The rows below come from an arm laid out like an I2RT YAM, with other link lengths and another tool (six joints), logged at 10 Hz.
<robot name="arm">
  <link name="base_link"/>
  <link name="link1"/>
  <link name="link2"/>
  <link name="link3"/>
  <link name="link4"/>
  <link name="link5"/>
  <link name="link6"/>
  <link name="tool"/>
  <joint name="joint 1" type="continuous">
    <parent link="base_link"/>
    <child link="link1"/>
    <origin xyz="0 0 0.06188"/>
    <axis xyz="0 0 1"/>
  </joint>
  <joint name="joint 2" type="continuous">
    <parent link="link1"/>
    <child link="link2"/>
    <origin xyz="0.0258 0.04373 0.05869"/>
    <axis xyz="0 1 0"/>
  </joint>
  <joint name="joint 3" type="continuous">
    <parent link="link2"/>
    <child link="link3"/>
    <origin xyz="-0.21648 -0.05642 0"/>
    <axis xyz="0 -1 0"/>
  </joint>
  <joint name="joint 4" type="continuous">
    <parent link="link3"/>
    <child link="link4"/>
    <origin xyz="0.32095 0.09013 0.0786"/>
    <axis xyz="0 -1 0"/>
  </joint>
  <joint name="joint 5" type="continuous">
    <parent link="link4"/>
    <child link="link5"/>
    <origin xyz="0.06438 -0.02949 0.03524"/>
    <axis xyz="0 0 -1"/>
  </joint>
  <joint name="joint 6" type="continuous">
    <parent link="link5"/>
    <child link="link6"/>
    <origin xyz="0.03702 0 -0.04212"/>
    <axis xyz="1 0 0"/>
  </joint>
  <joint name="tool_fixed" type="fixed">
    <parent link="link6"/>
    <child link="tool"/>
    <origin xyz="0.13 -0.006 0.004" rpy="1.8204 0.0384 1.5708"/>
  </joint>
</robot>
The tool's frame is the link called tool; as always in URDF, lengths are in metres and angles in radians. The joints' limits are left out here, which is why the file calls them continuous.
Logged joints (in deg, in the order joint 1, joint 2, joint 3, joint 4, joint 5, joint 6), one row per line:
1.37 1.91 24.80 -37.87 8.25 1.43
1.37 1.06 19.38 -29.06 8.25 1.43
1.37 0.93 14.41 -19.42 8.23 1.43
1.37 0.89 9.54 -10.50 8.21 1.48
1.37 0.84 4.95 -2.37 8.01 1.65
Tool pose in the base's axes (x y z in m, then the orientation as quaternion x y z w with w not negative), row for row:
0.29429 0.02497 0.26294 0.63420 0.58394 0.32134 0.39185
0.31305 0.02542 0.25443 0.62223 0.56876 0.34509 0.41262
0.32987 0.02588 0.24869 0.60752 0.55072 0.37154 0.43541
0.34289 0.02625 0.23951 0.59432 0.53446 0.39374 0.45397
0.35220 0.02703 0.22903 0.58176 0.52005 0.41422 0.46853
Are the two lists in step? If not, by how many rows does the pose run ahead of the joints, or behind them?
They are in step.
